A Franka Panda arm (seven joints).
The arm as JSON. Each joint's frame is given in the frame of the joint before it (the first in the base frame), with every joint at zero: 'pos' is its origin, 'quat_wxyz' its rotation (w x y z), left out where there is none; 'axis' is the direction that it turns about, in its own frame. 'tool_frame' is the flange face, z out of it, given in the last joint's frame.
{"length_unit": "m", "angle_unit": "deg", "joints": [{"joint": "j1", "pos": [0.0, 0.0, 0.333], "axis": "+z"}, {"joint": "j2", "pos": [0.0, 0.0, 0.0], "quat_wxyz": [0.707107, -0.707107, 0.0, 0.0], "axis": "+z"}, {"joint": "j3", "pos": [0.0, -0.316, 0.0], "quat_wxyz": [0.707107, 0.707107, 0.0, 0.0], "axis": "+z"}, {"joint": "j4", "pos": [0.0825, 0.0, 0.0], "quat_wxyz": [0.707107, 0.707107, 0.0, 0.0], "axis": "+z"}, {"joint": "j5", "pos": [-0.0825, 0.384, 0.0], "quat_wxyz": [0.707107, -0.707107, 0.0, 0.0], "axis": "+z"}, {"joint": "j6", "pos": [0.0, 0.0, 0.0], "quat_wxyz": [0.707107, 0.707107, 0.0, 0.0], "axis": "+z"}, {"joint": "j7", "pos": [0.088, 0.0, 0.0], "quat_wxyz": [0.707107, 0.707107, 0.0, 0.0], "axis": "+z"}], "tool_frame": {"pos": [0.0, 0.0, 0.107]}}
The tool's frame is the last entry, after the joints.
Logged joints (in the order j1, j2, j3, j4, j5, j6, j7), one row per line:
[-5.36, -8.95, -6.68, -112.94, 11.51, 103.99, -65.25]
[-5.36, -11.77, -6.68, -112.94, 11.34, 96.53, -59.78]
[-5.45, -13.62, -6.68, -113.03, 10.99, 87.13, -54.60]
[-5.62, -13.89, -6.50, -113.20, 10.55, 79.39, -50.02]
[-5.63, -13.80, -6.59, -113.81, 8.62, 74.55, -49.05]
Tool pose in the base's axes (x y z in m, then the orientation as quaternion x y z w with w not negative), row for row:
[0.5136, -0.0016, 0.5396, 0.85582, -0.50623, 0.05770, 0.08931]
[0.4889, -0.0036, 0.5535, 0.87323, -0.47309, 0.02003, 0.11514]
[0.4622, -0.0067, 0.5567, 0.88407, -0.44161, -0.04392, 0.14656]
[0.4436, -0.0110, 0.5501, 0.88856, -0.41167, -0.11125, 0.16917]
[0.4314, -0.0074, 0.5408, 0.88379, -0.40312, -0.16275, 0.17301]
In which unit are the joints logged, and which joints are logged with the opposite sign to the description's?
The joints are logged in degrees. Opposite sign: j3, j5, j7.
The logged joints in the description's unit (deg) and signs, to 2 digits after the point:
[-5.36, -8.95, 6.68, -112.94, -11.51, 103.99, 65.25]
[-5.36, -11.77, 6.68, -112.94, -11.34, 96.53, 59.78]
[-5.45, -13.62, 6.68, -113.03, -10.99, 87.13, 54.60]
[-5.62, -13.89, 6.50, -113.20, -10.55, 79.39, 50.02]
[-5.63, -13.80, 6.59, -113.81, -8.62, 74.55, 49.05]

